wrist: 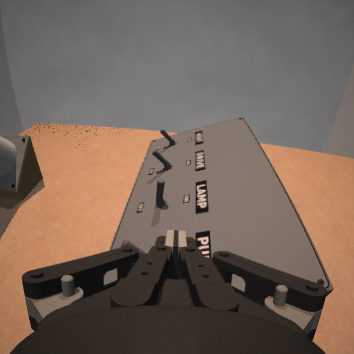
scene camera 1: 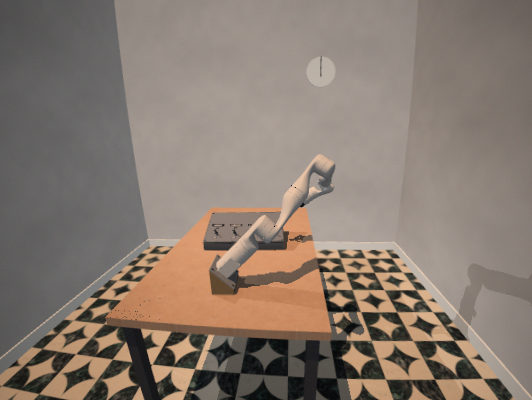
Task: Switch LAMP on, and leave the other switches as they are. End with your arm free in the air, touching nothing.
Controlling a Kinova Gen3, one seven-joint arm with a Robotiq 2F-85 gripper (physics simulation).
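Frame: origin at the arm's base, x back, y right, z up, level; millimetres.
Seen in the pictures: gripper, fingertip midpoint: (wrist: 175, 241); arm's base, link origin: (wrist: 2, 157) (scene camera 1: 224, 268).
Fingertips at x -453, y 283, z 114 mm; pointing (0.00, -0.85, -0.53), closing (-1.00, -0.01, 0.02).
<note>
Pixels of each thing's middle, then the offset from my fingertips to it. Level surfaces: height alone.
- grey switch panel, body centre: (wrist: 197, 196) (scene camera 1: 245, 232) dx -43, dy -231, dz -144 mm
- LAMP lever, body centre: (wrist: 159, 191) dx +29, dy -173, dz -90 mm
- DRIVE lever, body centre: (wrist: 160, 158) dx +40, dy -293, dz -95 mm
- farthest lever, body centre: (wrist: 166, 135) dx +37, dy -413, dz -95 mm
- fourth label, body centre: (wrist: 202, 256) dx -37, dy -51, dz -90 mm
- wooden table, surface height: dz -203 mm
The grey switch panel (scene camera 1: 240, 218) (wrist: 245, 200) lies on the table. In the wrist view the LAMP lever (wrist: 160, 194) stands more upright than its neighbours, between its OFF and ON marks; I cannot tell whether it is fully over to ON. The DRIVE lever (wrist: 162, 161) and the farthest lever (wrist: 168, 138) lean toward OFF. A fourth label (wrist: 203, 245), starting "PU", is partly covered, and its lever is hidden or unclear. My gripper (wrist: 175, 241) is shut and empty, on the near side of the LAMP lever in that view, apart from it. In the scene view the arm hides the LAMP lever and most of the gripper.
The wooden table (scene camera 1: 180, 295) (wrist: 85, 170) carries the panel and my arm's base block (scene camera 1: 222, 282) (wrist: 30, 170). The arm (scene camera 1: 292, 200) reaches up over the panel's right part. A round clock (scene camera 1: 321, 71) hangs on the back wall.
</note>
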